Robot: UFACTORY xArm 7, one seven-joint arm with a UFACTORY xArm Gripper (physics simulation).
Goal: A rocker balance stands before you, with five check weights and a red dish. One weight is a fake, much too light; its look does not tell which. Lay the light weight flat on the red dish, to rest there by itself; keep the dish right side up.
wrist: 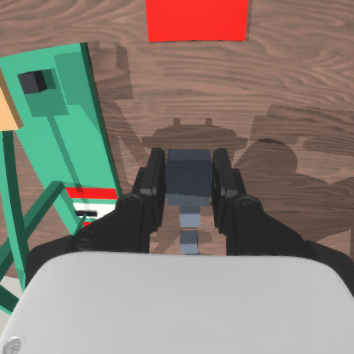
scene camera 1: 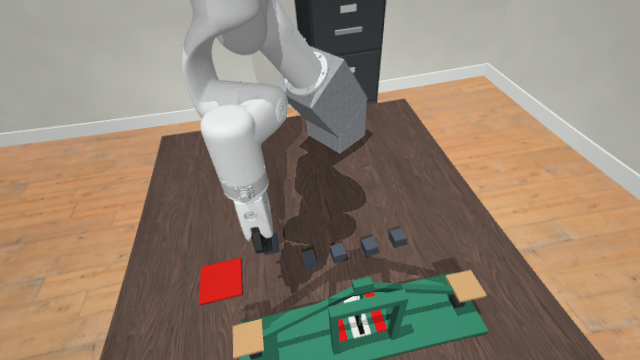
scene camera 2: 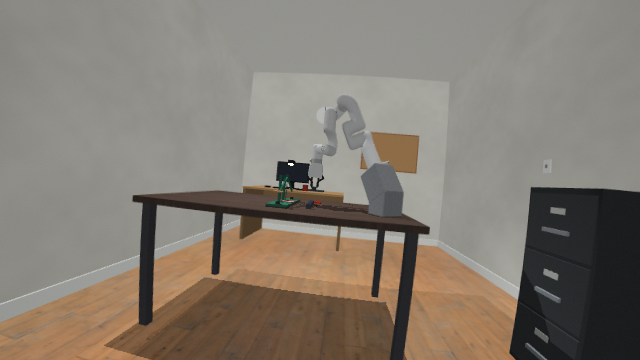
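Where they show: gripper, fingertip midpoint: [wrist: 188, 166] [scene camera 1: 263, 243] [scene camera 2: 314, 187]; arm's base, origin of the base link: [scene camera 1: 307, 74] [scene camera 2: 376, 171].
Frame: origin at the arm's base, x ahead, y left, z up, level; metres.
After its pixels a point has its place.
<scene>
My gripper [scene camera 1: 264, 242] @[y -0.145, x 0.411, z -0.143 m] [scene camera 2: 315, 184] @[y -0.145, x 0.411, z -0.143 m] [wrist: 188, 166] @[y -0.145, x 0.411, z -0.143 m] points down and is shut on a dark blue-grey weight [scene camera 1: 273, 244] @[y -0.124, x 0.423, z -0.136 m] [wrist: 188, 167] @[y -0.146, x 0.411, z -0.141 m], held above the table, right of the red dish [scene camera 1: 221, 281] @[y -0.258, x 0.420, z -0.252 m] [wrist: 197, 20] @[y -0.231, x 0.412, z -0.253 m] in scene camera 1. The dish lies flat and bare. The other weights stand in a row to the right: one [scene camera 1: 308, 258] @[y -0.059, x 0.409, z -0.230 m], a second [scene camera 1: 338, 252] @[y 0.010, x 0.405, z -0.230 m], a third [scene camera 1: 369, 246] @[y 0.083, x 0.401, z -0.230 m] and a fourth [scene camera 1: 398, 237] @[y 0.155, x 0.388, z -0.230 m]. The green rocker balance [scene camera 1: 435, 320] @[y 0.170, x 0.574, z -0.243 m] [scene camera 2: 275, 204] @[y 0.252, x 0.548, z -0.243 m] [wrist: 45, 155] @[y -0.078, x 0.600, z -0.243 m] stands in front. Its left pan [scene camera 1: 248, 338] @[y -0.175, x 0.581, z -0.169 m] and right pan [scene camera 1: 466, 286] @[y 0.223, x 0.549, z -0.169 m] are bare. Its black pointer [scene camera 1: 359, 325] @[y 0.023, x 0.566, z -0.234 m] is over the white zone.
The balance's raised green frame [scene camera 1: 367, 311] @[y 0.023, x 0.601, z -0.086 m] and beam stand up from its base. The arm's grey base block [scene camera 1: 337, 120] @[y 0.072, x 0.039, z -0.128 m] stands at the back of the brown table [scene camera 1: 420, 165] @[y 0.304, x 0.134, z -0.259 m] [scene camera 2: 210, 197] @[y 0.157, x 1.024, z -0.259 m]. A dark cabinet [scene camera 1: 345, 45] [scene camera 2: 560, 240] stands beyond the table.
</scene>
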